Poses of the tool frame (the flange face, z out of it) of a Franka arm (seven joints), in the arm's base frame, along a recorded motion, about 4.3 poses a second.
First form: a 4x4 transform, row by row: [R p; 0 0 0 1], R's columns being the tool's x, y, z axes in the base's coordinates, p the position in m. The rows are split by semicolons.
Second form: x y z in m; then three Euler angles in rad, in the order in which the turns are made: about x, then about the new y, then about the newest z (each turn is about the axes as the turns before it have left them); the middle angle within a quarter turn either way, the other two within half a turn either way. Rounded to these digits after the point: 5 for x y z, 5 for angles.
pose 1, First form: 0.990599, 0.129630, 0.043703, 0.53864; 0.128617, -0.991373, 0.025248, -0.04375; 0.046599, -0.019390, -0.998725, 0.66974; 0, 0, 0, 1
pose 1, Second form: 0.53864, -0.04375, 0.66974, -3.11632, 0.04372, -0.13012
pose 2, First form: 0.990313, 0.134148, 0.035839, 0.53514; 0.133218, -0.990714, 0.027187, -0.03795; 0.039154, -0.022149, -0.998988, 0.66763; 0, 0, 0, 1
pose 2, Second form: 0.53514, -0.03795, 0.66763, -3.11438, 0.03585, -0.13464
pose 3, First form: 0.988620, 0.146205, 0.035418, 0.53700; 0.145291, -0.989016, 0.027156, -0.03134; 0.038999, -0.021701, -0.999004, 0.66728; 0, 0, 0, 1
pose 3, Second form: 0.53700, -0.03134, 0.66728, -3.11442, 0.03543, -0.14682
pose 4, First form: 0.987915, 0.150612, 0.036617, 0.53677; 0.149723, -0.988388, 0.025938, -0.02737; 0.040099, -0.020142, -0.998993, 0.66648; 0, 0, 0, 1
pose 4, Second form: 0.53677, -0.02737, 0.66648, -3.11563, 0.03663, -0.15129
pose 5, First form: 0.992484, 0.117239, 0.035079, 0.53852; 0.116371, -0.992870, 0.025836, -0.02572; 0.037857, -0.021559, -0.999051, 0.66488; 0, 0, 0, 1
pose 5, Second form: 0.53852, -0.02572, 0.66488, -3.11574, 0.03509, -0.11758
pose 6, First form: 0.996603, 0.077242, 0.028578, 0.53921; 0.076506, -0.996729, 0.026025, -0.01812; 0.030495, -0.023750, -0.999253, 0.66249; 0, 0, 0, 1
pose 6, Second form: 0.53921, -0.01812, 0.66249, -3.11555, 0.02858, -0.07735
